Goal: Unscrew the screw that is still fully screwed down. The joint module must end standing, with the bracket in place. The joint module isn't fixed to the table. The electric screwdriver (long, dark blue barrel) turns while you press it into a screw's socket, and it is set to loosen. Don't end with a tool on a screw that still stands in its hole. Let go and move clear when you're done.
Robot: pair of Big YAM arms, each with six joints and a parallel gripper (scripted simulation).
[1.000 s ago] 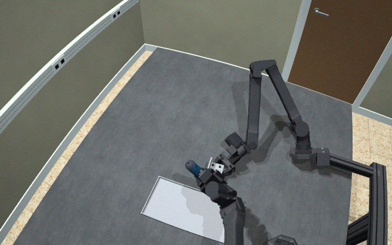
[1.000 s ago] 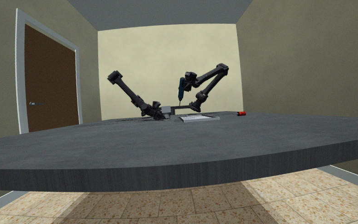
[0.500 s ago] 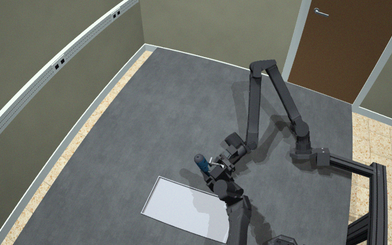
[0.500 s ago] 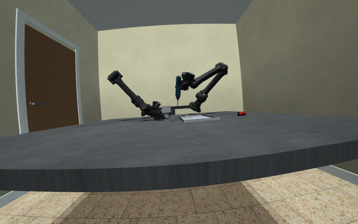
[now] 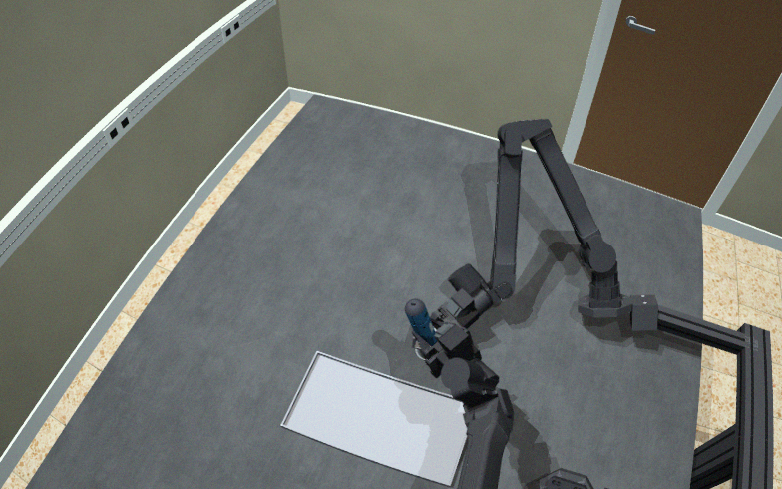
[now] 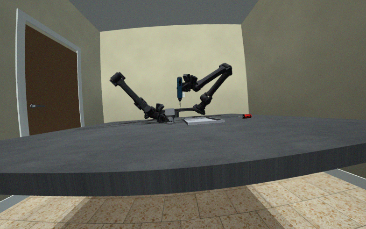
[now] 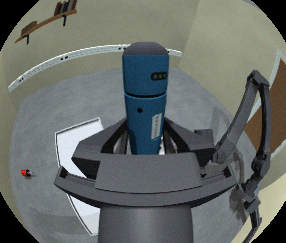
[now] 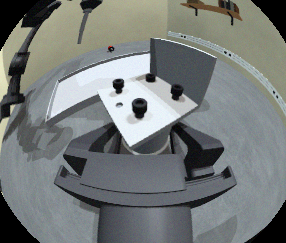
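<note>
Now: right hand 50 mm below the grey bracket. Also, from my right hand: flat white tray: 220 mm to the left, 40 mm ahead, 20 mm below; red-handled screwdriver: 550 mm to the left, 100 mm ahead, 10 mm below.
</note>
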